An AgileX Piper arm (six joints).
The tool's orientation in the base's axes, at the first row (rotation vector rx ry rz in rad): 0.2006 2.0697 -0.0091
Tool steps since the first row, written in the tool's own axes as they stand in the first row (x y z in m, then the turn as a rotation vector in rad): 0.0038 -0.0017 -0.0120 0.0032 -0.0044 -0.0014; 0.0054 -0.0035 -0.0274 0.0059 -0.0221 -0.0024; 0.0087 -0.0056 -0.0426 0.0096 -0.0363 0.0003; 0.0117 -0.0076 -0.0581 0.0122 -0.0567 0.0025; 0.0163 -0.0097 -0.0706 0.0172 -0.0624 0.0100; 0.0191 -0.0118 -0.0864 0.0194 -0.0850 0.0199; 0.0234 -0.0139 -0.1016 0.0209 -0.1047 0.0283; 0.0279 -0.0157 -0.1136 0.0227 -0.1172 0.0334; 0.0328 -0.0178 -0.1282 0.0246 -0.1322 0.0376
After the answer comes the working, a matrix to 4 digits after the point.
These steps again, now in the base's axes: -0.0125 -0.0001 0.0024 -0.0034 -0.0038 -0.0024; -0.0269 -0.0002 0.0084 -0.0081 -0.0208 -0.0057; -0.0419 -0.0004 0.0127 -0.0096 -0.0345 -0.0113; -0.0571 -0.0006 0.0175 -0.0119 -0.0544 -0.0162; -0.0705 -0.0009 0.0194 -0.0086 -0.0601 -0.0247; -0.0858 -0.0011 0.0245 -0.0044 -0.0829 -0.0332; -0.1014 -0.0012 0.0280 -0.0007 -0.1029 -0.0401; -0.1142 -0.0013 0.0298 0.0011 -0.1155 -0.0451; -0.1295 -0.0014 0.0325 0.0016 -0.1304 -0.0500
The tool's axes in the first row as the columns of a matrix, in the base's axes (rounded; the answer above uses it unrounded):
-0.4731 0.1466 0.8687
0.1390 0.9861 -0.0907
-0.8700 0.0778 -0.4869

